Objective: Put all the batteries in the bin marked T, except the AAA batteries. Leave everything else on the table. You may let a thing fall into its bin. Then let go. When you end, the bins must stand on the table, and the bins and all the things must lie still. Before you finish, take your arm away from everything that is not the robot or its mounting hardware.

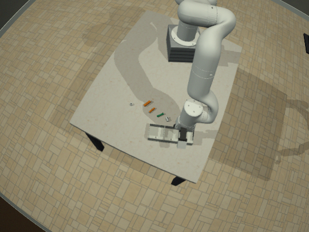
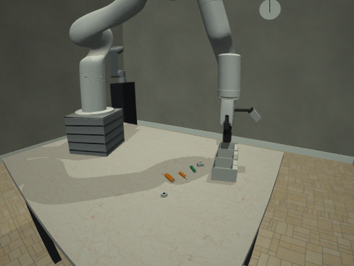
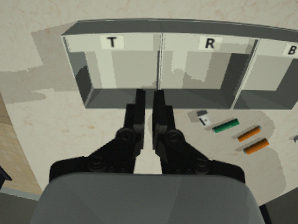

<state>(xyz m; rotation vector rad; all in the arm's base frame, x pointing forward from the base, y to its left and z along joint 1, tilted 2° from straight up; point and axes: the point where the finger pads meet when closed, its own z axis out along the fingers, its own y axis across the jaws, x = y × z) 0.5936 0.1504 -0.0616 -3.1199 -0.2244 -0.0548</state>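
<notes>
Right now the thick orange battery is 12 cm behind my hand, 24 cm to the right of it and 9 cm below it. Round my hand: green battery (8 cm behind, 14 cm to the right, 9 cm below); then thin orange battery (9 cm behind, 20 cm to the right, 9 cm below); then grey bin (2 cm ahead, 5 cm to the right, 7 cm below).
</notes>
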